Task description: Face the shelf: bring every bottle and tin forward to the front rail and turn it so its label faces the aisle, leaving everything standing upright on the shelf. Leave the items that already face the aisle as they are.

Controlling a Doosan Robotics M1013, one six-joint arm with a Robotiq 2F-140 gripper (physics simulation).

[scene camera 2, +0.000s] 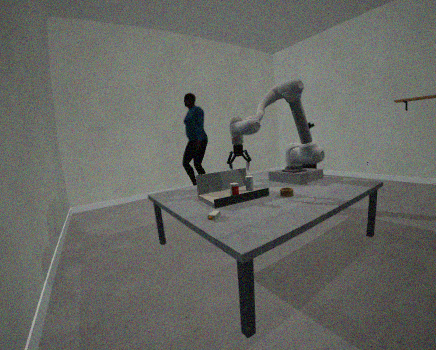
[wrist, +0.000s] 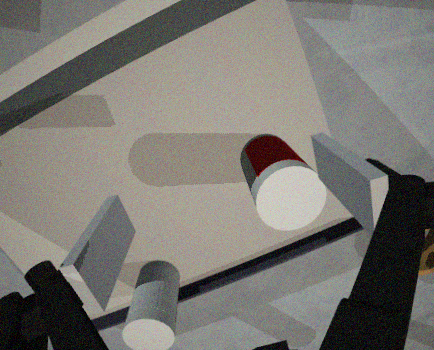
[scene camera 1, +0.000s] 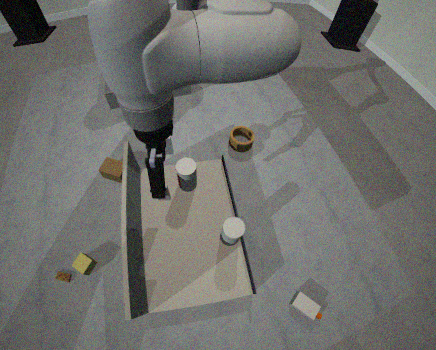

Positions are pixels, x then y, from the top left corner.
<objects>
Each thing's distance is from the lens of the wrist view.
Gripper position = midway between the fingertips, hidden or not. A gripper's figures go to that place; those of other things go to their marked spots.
my gripper [wrist: 218, 186]: 0.18 m
beige shelf board [wrist: 165, 132]: 0.33 m
shelf back wall [wrist: 106, 43]: 0.18 m
shelf rail [wrist: 350, 226]: 0.41 m
The marked spots on the shelf back wall and the beige shelf board are 0.17 m apart.
</objects>
